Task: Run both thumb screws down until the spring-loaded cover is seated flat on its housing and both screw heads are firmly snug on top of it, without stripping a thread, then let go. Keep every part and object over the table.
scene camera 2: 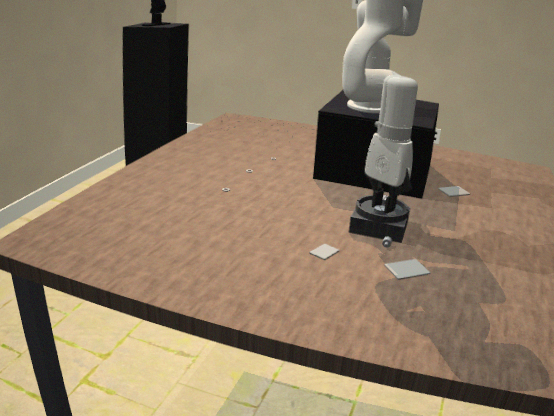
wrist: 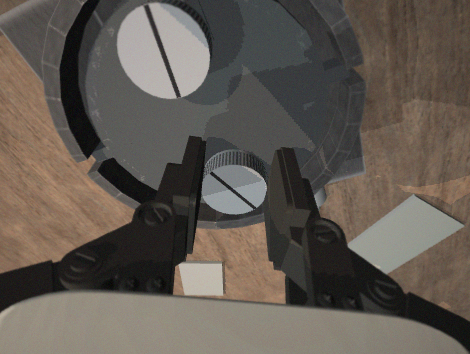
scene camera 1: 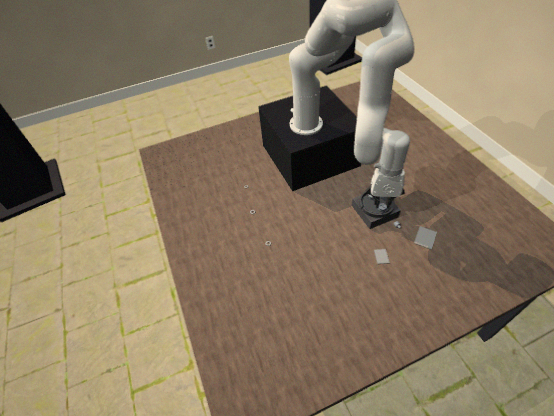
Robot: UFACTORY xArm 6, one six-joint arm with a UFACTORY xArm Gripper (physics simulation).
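Frame: origin at the arm's base, x down, y left, z ahead, level; millimetres.
Where they show: gripper, fingertip midpoint: (scene camera 2: 382, 209) (wrist: 236, 169) (scene camera 1: 381, 205); arm's base at its link origin: (scene camera 2: 369, 107) (scene camera 1: 306, 124).
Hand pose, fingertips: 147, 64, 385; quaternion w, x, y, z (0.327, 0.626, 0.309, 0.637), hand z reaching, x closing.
Note:
Each offset is from my fingertips to the top centre of the thing, as dx, dy, dz.
The dark square housing {+1, -1, -25} (scene camera 1: 369, 219) (scene camera 2: 376, 227) with its raised round rim sits on the table. Inside the rim lies the grey round cover {+7, -1, -24} (wrist: 145, 125). My gripper (scene camera 1: 378, 204) (scene camera 2: 384, 206) (wrist: 236, 169) points down over it and is shut on one thumb screw {-5, -5, +7} (wrist: 234, 189), a knurled silver head with a diagonal slot, near the rim. The other thumb screw {-6, +4, -56} (wrist: 162, 50) stands free on the opposite side of the cover, its slot steeply slanted; its head looks larger in the wrist view. Whether either head touches the cover, or the cover sits flat, I cannot tell.
A small silver pin {+37, +17, +77} (scene camera 1: 397, 224) (scene camera 2: 387, 242) lies beside the housing. Thin grey plates {+54, +64, +166} (scene camera 1: 425, 237) {+54, -114, +139} (scene camera 1: 381, 256) (scene camera 2: 407, 269) (scene camera 2: 324, 251) {+54, +216, -334} (scene camera 2: 454, 191) lie around it. Three small rings {+55, -340, -414} (scene camera 1: 246, 186) {+55, -384, -282} (scene camera 1: 252, 212) {+55, -407, -123} (scene camera 1: 268, 243) lie farther left. The black base block (scene camera 1: 325, 165) (scene camera 2: 367, 150) stands behind.

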